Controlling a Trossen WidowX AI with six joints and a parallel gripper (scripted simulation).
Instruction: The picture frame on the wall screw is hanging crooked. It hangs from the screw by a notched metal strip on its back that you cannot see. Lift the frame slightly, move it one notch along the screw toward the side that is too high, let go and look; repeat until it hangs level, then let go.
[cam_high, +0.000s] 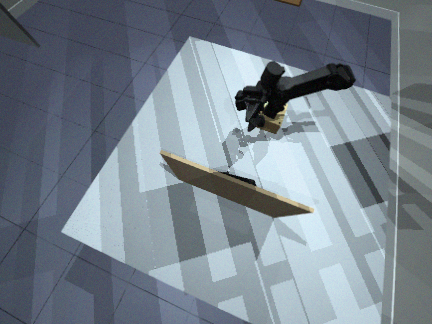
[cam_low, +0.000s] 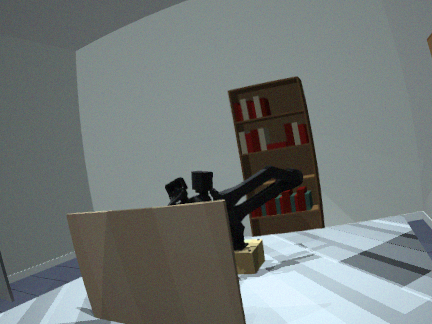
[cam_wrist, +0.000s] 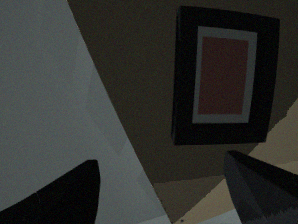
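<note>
Now: gripper tip 19 cm short of the picture frame, 5 cm to the right of it and 9 cm above it. From my gripper tip the other things lie so: tan wall panel 21 cm ahead, 4 cm to the left, 10 cm below.
</note>
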